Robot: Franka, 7 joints.
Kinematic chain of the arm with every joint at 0, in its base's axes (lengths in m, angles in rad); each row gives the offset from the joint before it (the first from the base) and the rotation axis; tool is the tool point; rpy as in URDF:
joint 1: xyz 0 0 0.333 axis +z
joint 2: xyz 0 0 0 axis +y
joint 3: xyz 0 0 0.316 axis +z
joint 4: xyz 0.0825 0 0 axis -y
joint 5: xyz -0.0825 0 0.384 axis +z
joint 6: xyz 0 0 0 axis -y
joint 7: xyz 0.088 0 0 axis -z
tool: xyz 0 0 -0.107 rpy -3.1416 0 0
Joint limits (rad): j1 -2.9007..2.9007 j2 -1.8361..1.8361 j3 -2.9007..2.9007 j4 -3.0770..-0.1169 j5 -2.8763..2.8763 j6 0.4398..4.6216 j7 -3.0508..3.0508
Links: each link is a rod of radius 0.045 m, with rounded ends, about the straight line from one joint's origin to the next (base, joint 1, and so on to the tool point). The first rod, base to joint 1, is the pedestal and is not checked.
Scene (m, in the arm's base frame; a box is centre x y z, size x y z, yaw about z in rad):
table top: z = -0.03
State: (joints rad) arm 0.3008 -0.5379 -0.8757 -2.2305 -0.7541 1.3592 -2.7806
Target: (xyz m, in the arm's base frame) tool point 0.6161 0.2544 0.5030
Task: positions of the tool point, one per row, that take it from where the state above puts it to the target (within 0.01 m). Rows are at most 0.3 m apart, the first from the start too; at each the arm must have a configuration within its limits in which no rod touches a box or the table.
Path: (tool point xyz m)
1: 0.4401 -0.2147 0.5362
2: 0.5741 -0.0091 0.5489
3: 0.6161 0.2544 0.5030

